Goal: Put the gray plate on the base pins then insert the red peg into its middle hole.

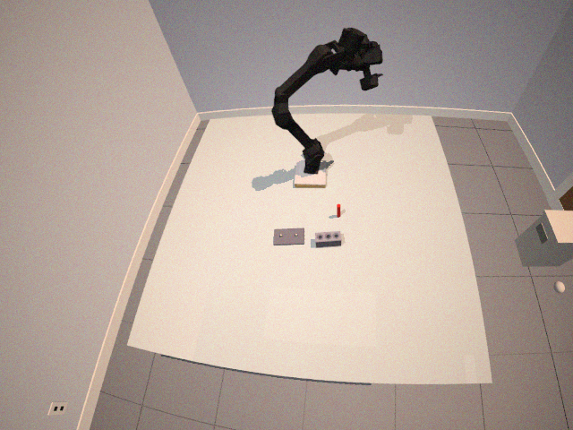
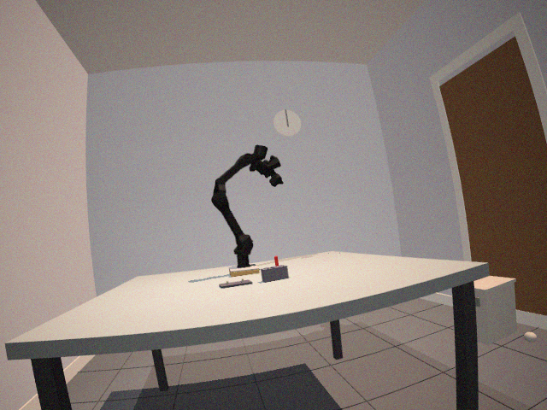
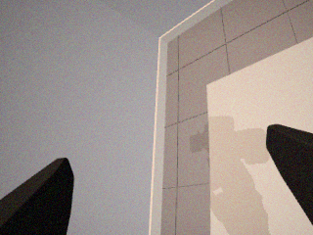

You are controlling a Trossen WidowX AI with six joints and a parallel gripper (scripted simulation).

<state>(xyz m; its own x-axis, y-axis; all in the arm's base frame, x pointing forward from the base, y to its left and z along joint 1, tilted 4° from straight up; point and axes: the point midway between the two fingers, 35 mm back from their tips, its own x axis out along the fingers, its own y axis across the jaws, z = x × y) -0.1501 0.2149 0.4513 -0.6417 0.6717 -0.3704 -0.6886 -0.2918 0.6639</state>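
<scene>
My gripper tip is 49 cm short of the gray plate, 13 cm to the left of it and 43 cm above it. Also, from my gripper tip: gray base (49 cm ahead, 29 cm to the right, 46 cm below); red peg (36 cm ahead, 11 cm to the right, 43 cm below).
</scene>
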